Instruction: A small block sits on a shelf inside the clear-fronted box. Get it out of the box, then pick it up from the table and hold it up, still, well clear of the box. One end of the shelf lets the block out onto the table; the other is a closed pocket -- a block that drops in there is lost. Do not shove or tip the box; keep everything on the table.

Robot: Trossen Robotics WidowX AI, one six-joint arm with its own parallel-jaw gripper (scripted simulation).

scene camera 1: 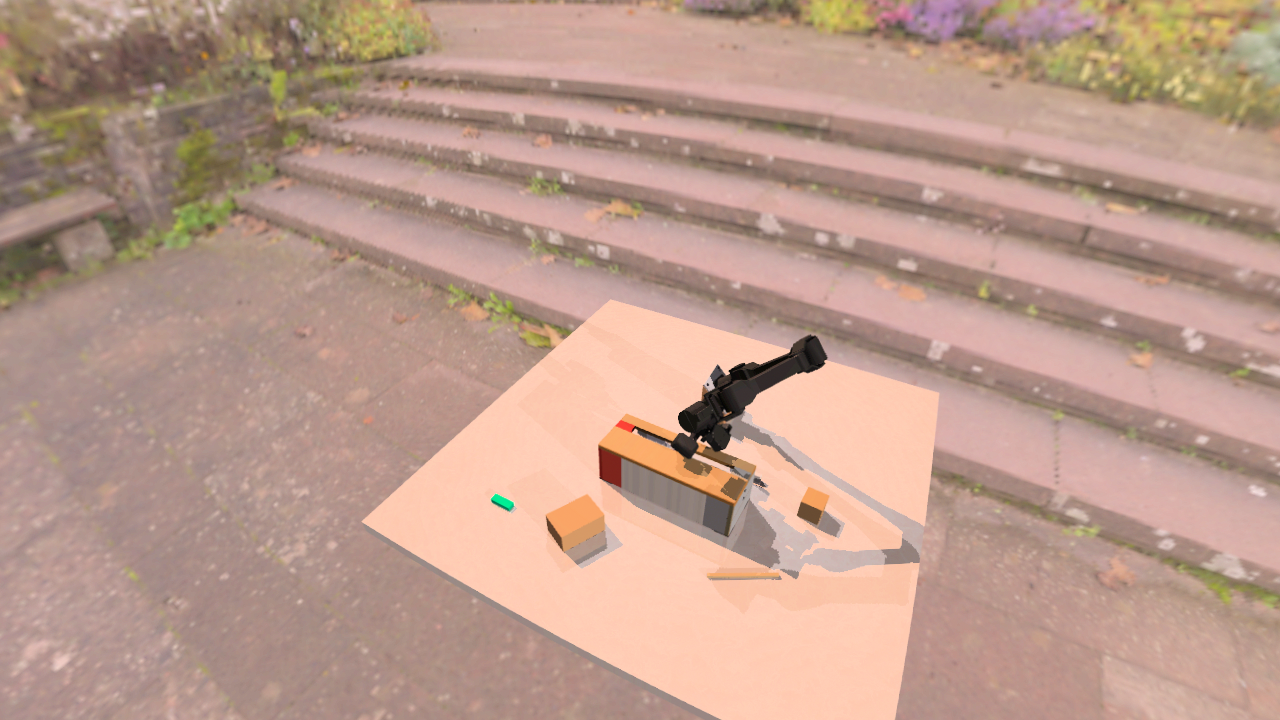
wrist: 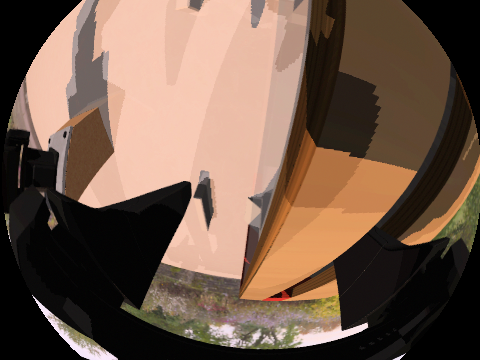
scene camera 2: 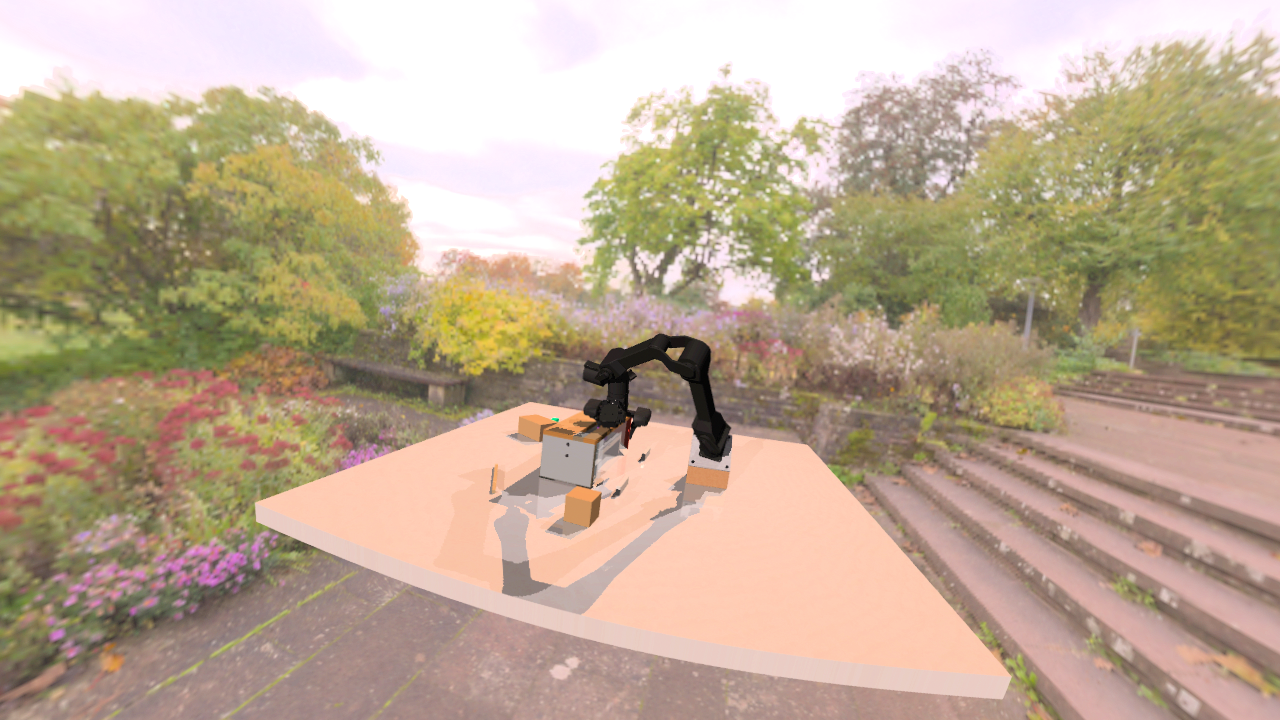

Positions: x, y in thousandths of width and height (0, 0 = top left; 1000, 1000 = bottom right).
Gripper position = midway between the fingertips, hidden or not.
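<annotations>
My gripper: scene camera 1 (535, 622), scene camera 2 (482, 606), the wrist view (543, 554). A box: scene camera 1 (557, 678), scene camera 2 (448, 627), the wrist view (751, 362).
</annotations>
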